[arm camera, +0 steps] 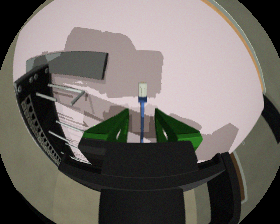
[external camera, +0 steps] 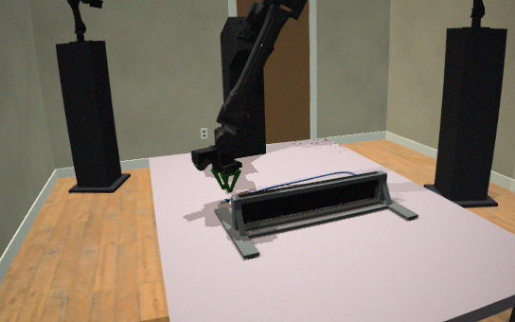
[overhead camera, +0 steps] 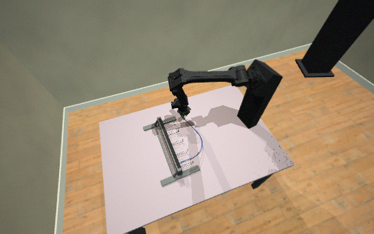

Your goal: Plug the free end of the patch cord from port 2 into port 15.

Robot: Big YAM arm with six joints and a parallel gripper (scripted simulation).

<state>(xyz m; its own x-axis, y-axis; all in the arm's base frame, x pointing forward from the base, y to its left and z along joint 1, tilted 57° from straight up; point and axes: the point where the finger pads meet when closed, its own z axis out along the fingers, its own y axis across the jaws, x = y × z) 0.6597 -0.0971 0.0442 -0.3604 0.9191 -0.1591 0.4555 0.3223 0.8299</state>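
Right now the plug is 4 cm below my hand, 2 cm to the right of it and 1 cm ahead of it.
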